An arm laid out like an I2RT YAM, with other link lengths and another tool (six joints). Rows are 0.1 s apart.
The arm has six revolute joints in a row. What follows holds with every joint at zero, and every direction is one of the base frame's.
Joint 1 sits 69.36 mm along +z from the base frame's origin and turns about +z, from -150.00 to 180.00 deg.
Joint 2 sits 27.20 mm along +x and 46.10 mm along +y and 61.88 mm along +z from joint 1 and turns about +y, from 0.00 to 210.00 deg.
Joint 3 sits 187.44 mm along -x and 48.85 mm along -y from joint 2 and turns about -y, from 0.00 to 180.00 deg.
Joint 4 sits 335.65 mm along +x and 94.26 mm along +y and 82.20 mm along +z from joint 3 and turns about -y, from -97.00 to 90.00 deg.
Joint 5 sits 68.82 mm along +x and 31.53 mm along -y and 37.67 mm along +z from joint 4 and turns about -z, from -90.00 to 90.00 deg.
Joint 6 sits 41.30 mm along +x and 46.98 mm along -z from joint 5 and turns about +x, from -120.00 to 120.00 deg.
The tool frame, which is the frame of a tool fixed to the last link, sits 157.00 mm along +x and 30.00 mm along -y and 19.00 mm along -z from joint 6; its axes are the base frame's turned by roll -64.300, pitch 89.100 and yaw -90.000 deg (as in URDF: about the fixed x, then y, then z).
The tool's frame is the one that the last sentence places.
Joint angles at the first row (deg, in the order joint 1, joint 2, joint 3, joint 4, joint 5, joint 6):
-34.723 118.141 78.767 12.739 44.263 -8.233
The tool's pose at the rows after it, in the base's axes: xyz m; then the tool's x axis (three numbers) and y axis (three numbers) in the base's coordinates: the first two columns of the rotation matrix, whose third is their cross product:
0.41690 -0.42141 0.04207 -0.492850 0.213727 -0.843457 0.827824 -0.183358 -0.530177
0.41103 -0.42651 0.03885 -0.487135 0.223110 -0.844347 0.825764 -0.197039 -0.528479
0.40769 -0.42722 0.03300 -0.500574 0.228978 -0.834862 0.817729 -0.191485 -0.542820
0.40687 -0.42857 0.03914 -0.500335 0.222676 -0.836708 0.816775 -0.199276 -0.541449
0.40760 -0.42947 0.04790 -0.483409 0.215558 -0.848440 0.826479 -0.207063 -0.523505
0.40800 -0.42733 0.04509 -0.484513 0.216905 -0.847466 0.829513 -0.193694 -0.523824
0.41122 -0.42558 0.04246 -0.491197 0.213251 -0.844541 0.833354 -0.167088 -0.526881
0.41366 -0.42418 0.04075 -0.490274 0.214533 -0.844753 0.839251 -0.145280 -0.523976
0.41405 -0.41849 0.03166 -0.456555 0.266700 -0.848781 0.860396 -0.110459 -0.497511
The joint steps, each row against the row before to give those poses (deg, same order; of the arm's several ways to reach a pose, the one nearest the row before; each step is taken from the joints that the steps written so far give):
-0.653 -0.201 -0.722 1.548 0.306 0.164
-0.710 0.465 0.077 0.224 0.196 0.333
-0.299 0.194 -0.475 -0.007 -0.280 -0.445
-0.087 -0.563 -0.043 0.138 0.290 -0.516
-0.025 -0.953 -0.089 0.141 0.046 0.329
0.044 -0.499 -0.808 -0.017 -0.715 0.180
0.022 -0.453 -0.661 0.001 -1.482 -0.308
-0.035 -0.514 -0.466 -0.394 -1.309 0.291
-0.132 -1.087 -0.214 -4.266 -2.244 4.815

